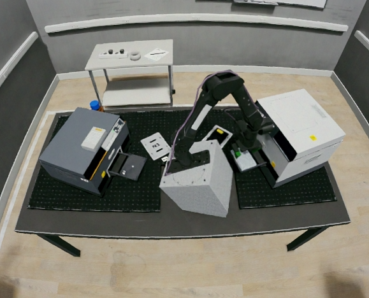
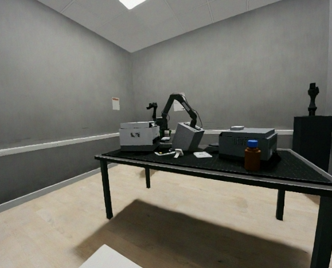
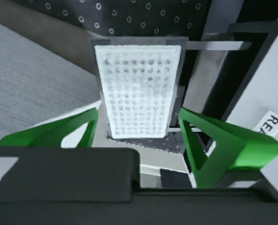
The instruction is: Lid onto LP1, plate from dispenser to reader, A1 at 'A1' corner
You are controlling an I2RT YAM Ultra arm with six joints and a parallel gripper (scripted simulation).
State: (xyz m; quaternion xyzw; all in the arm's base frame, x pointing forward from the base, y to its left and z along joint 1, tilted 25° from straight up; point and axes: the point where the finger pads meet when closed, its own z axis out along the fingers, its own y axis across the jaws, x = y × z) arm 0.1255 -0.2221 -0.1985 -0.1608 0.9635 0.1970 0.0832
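Right now my hand is 3 cm above the well plate. The rest, counted from my hand: dark lid: 22 cm ahead, 11 cm to the left, 13 cm below; capped brown bottle: 35 cm ahead, 85 cm to the left, 3 cm below; LP1 pad: 22 cm ahead, 11 cm to the left, 14 cm below.
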